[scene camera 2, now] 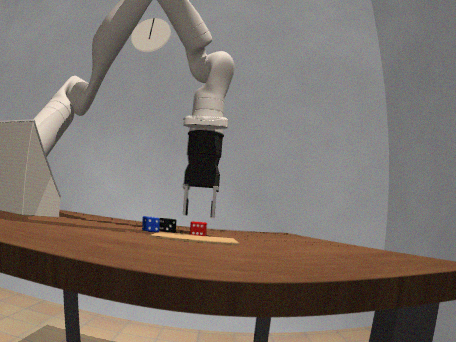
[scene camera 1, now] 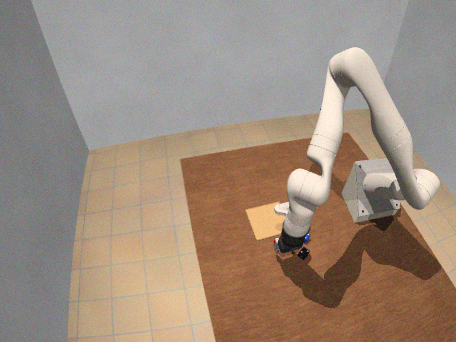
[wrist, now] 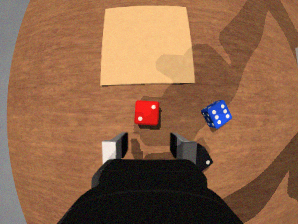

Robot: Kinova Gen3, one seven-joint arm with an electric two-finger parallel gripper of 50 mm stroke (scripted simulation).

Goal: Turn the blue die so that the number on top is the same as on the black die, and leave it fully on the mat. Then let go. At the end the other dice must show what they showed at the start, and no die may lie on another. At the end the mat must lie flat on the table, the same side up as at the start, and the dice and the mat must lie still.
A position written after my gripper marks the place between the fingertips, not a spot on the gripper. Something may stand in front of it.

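There is a tan mat point(scene camera 1: 265, 223), and I find the tan mat again in the wrist view point(wrist: 137, 49). I also see my gripper point(scene camera 2: 198, 216), and my gripper can be seen in the wrist view too point(wrist: 149, 141).
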